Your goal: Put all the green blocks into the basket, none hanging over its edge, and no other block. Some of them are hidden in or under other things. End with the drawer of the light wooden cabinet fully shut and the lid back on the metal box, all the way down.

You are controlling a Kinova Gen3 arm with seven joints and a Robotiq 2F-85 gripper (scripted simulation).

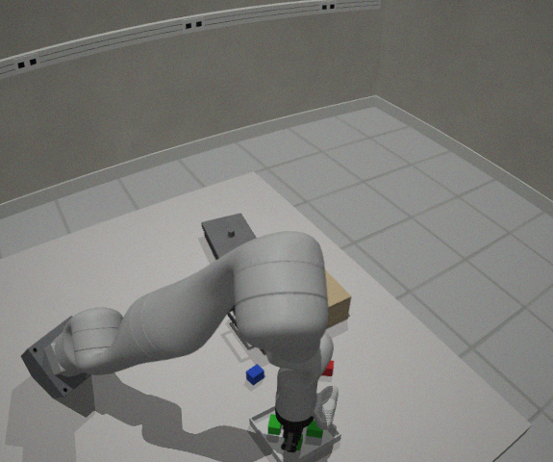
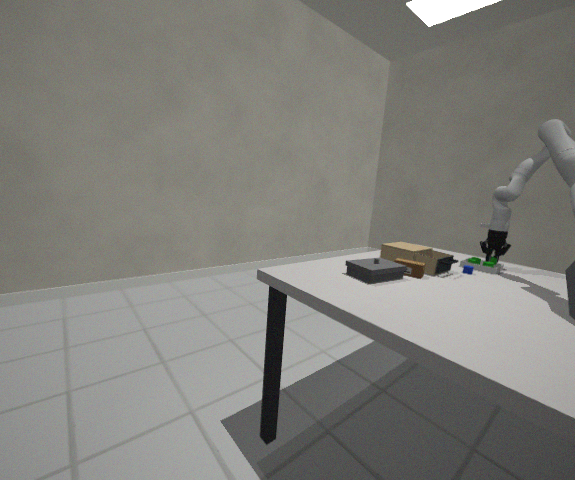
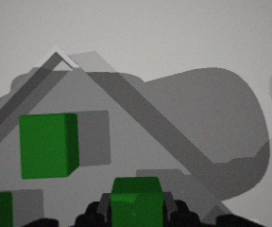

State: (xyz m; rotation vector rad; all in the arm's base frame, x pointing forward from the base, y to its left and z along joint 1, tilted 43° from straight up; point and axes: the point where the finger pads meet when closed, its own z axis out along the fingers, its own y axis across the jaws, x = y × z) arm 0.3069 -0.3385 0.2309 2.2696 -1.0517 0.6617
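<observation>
Now: hand 3 cm short of the grey basket, 3 cm to the right of it and 4 cm above it. Round my hand: blue block: 7 cm ahead, 20 cm to the left, 3 cm below; then red block: 21 cm ahead, 11 cm to the left, 3 cm below; then light wooden cabinet: 26 cm ahead, 30 cm to the left, 1 cm below.
</observation>
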